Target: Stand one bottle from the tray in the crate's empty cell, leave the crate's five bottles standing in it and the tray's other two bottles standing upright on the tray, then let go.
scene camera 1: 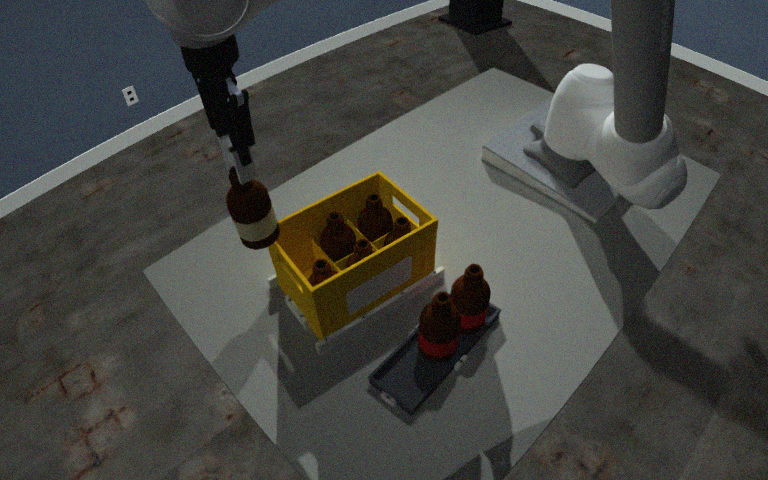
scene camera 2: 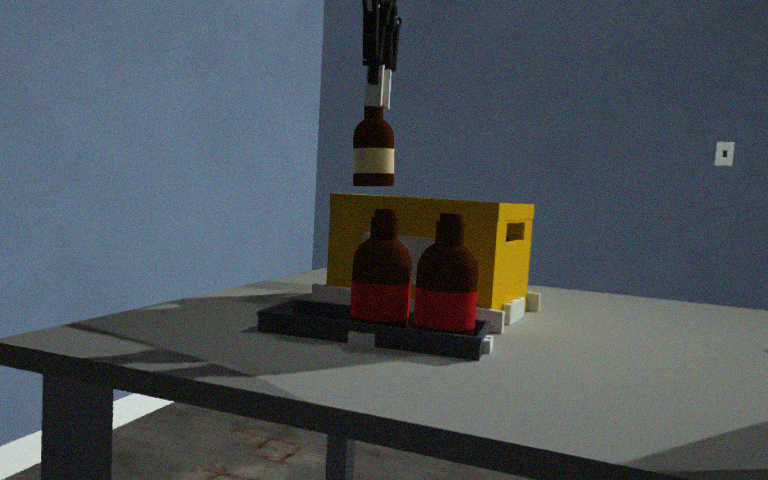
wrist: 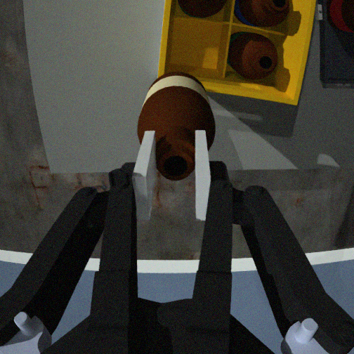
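Where they show: gripper, fingertip midpoint: (scene camera 1: 242,174) (scene camera 2: 377,107); arm's base, origin of the base link: (scene camera 1: 566,156).
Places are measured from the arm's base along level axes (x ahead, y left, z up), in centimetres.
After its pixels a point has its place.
Note:
My gripper (scene camera 1: 242,169) @(x 82.3, y -8.5, z 29.5 cm) (scene camera 2: 378,101) @(x 82.3, y -8.5, z 29.5 cm) (wrist: 175,148) is shut on the neck of a brown bottle with a cream label (scene camera 1: 253,217) @(x 83.5, y -5.0, z 23.2 cm) (scene camera 2: 373,160) @(x 80.7, y -5.5, z 19.9 cm) (wrist: 176,107). The bottle hangs upright in scene camera 2, base a little above the rim of the yellow crate (scene camera 1: 334,316) @(x 77.8, y 7.1, z 3.7 cm) (scene camera 2: 512,271) @(x 53.7, y -1.9, z 3.8 cm) (wrist: 260,98). In the wrist view it is mostly outside the crate's end wall, near the empty corner cell (wrist: 192,52). Five bottles stand in the crate, among them one (scene camera 1: 336,240) @(x 69.1, y -4.7, z 8.5 cm) beside that cell. Two red-labelled bottles (scene camera 1: 440,328) @(x 66.0, y 22.6, z 7.6 cm) (scene camera 1: 471,297) @(x 57.6, y 21.2, z 7.9 cm) (scene camera 2: 380,271) @(x 62.3, y 23.7, z 5.1 cm) (scene camera 2: 446,277) @(x 54.3, y 22.7, z 5.2 cm) stand upright on the dark tray (scene camera 1: 404,384) @(x 73.9, y 23.0, z -3.1 cm) (scene camera 2: 305,328) @(x 70.3, y 27.2, z -2.5 cm).
White blocks (scene camera 1: 441,273) @(x 52.7, y 8.3, z -1.5 cm) (scene camera 2: 514,311) @(x 52.5, y -0.3, z -1.9 cm) sit around the crate's foot, and small ones (scene camera 2: 361,339) @(x 62.9, y 26.4, z -2.7 cm) touch the tray. The arm's base plate (scene camera 1: 509,152) @(x 12.2, y -10.4, z 0.6 cm) is at the table's far right in scene camera 1. The grey table (scene camera 1: 538,271) @(x 34.3, y 20.0, z -3.6 cm) (scene camera 2: 594,362) @(x 38.8, y 14.4, z -3.6 cm) carries the crate and tray.

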